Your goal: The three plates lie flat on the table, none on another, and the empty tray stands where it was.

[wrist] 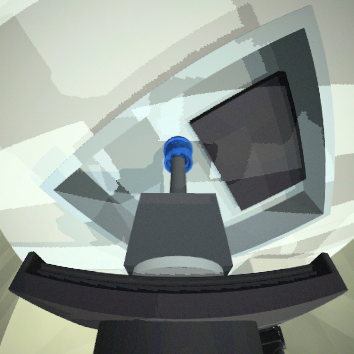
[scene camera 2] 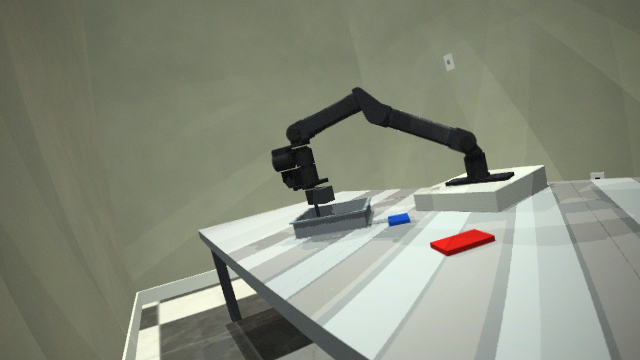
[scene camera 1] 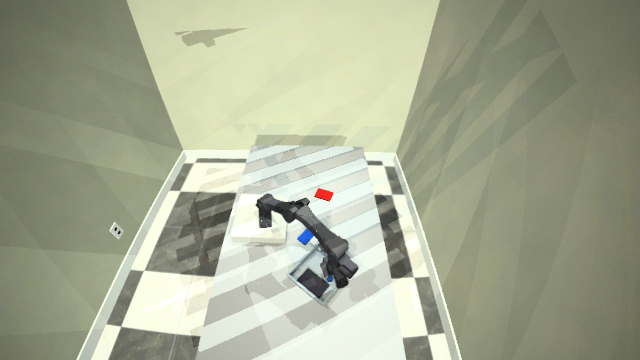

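Note:
Black plate [wrist: 253, 138] in view. Red plate [scene camera 2: 464, 241] resting on the table. The wrist view does not show the red plate, hidden by my suction cup. Grey tray [scene camera 2: 307, 224], [wrist: 100, 182], [scene camera 1: 312, 259]. My suction cup [scene camera 2: 316, 195], [wrist: 177, 144], stuck to the grey tray.

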